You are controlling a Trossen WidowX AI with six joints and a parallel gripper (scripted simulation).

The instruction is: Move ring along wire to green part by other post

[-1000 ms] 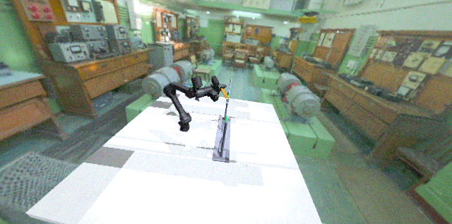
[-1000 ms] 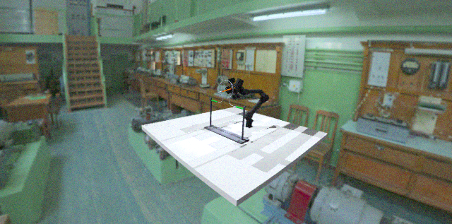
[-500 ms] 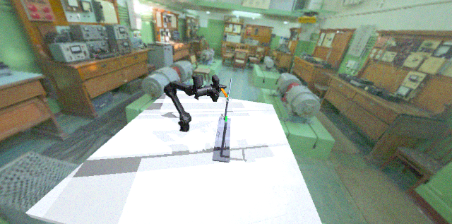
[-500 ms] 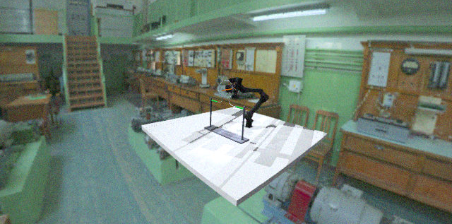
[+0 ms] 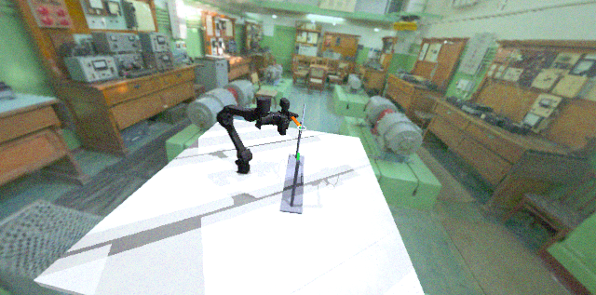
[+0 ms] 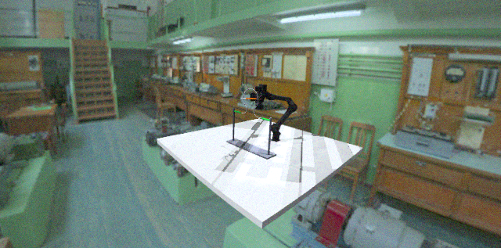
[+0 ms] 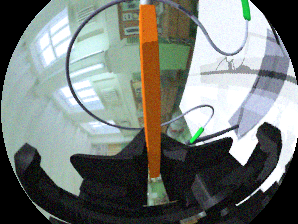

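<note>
The ring with orange handle is 1 cm ahead of my gripper tip and 9 cm to the right of it.
</note>
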